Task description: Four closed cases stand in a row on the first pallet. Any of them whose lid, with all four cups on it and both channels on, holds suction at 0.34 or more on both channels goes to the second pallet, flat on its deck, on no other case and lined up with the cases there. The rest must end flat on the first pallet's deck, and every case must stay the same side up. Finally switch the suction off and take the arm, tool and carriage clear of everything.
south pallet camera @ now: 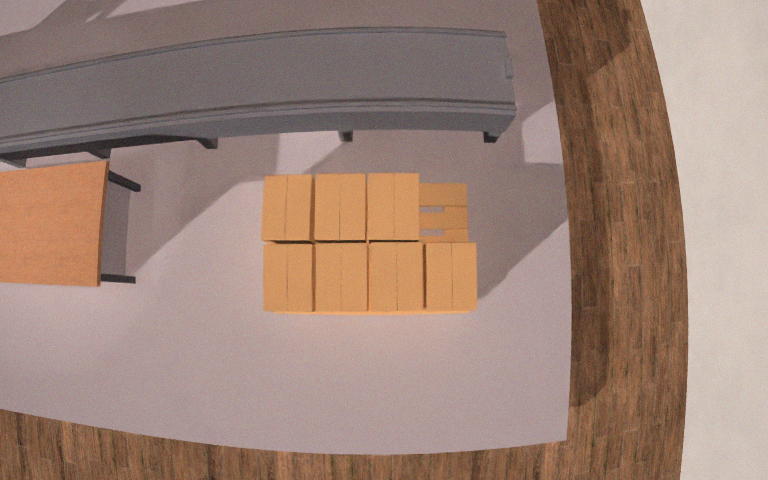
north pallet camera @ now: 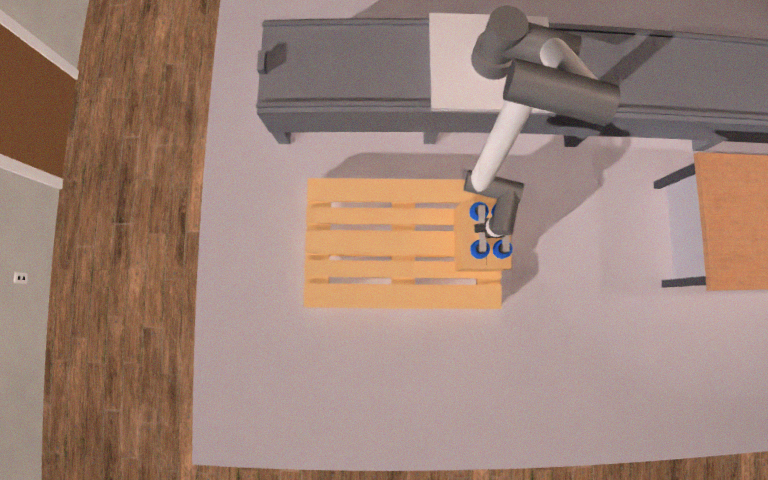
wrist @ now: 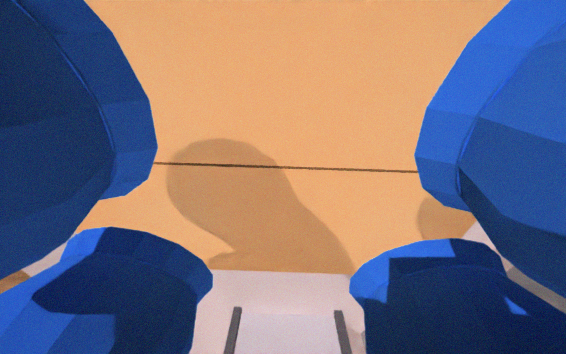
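Where they show: end effector, tool point: point(wrist: 283, 220); arm's base, origin of the base link: point(north pallet camera: 492, 60).
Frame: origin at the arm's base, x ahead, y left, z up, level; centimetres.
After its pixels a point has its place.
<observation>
One closed case point(north pallet camera: 462, 243) {x 102.1, y -17.2, z -17.8 cm} point(wrist: 280, 75) {x 95.9, y -9.5, z -17.7 cm} rests on the right end of the first pallet point(north pallet camera: 351, 243) {x 99.0, y -80.8, z -42.5 cm}, lid and seam up. My suction head point(north pallet camera: 491, 229) {x 95.5, y -2.4, z -13.7 cm} point(wrist: 283, 210) {x 95.5, y -2.4, z -13.7 cm} is over it, four blue cups apart from the lid, with shadows on the lid in the wrist view. It holds nothing. The arm partly hides the case. On the second pallet point(south pallet camera: 455, 195) {x 70.7, y 523.7, z -42.6 cm} three closed cases stand in the back row, the left one point(south pallet camera: 274, 206) {x 81.3, y 417.2, z -17.6 cm}, the middle one point(south pallet camera: 327, 206) {x 82.0, y 448.0, z -17.7 cm} and the right one point(south pallet camera: 380, 206) {x 82.4, y 477.5, z -17.8 cm}. A front row of several cases point(south pallet camera: 328, 277) {x 121.3, y 448.8, z -17.6 cm} stands close beside them.
The floor rail point(north pallet camera: 345, 62) point(south pallet camera: 339, 67) runs behind both pallets, with the pale carriage point(north pallet camera: 455, 62) {x 1.9, y -21.1, z -0.1 cm} on it under the arm. A brown-topped table point(north pallet camera: 736, 220) {x 90.2, y 142.6, z -4.0 cm} point(south pallet camera: 50, 226) {x 91.6, y 257.9, z -4.0 cm} stands between the pallets. Bare deck shows at the second pallet's back right corner.
</observation>
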